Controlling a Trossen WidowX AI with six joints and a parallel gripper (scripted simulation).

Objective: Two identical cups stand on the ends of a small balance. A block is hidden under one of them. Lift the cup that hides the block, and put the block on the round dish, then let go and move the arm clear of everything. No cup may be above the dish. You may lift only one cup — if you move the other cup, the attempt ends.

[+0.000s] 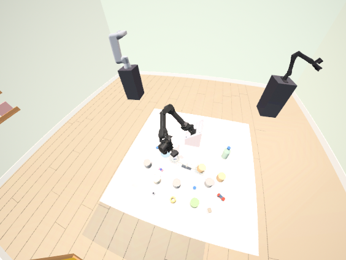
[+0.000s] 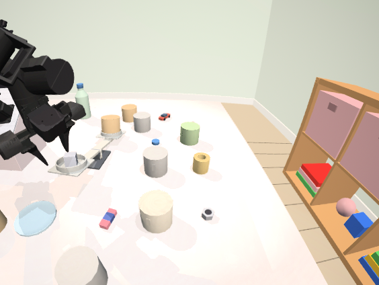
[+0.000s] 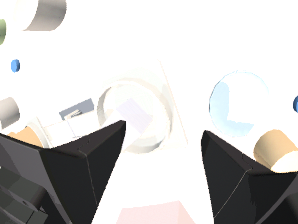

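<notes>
My gripper tip is 40 mm to the right of the pale block, 30 mm above it and 10 mm short of it. From my gripper tip the other things lie so: pale blue round dish (120 mm below, 80 mm to the right, 70 mm behind); balance (160 mm to the left, 80 mm below, 40 mm ahead); pink-blue eraser (120 mm ahead, 110 mm below, 80 mm to the right).
</notes>
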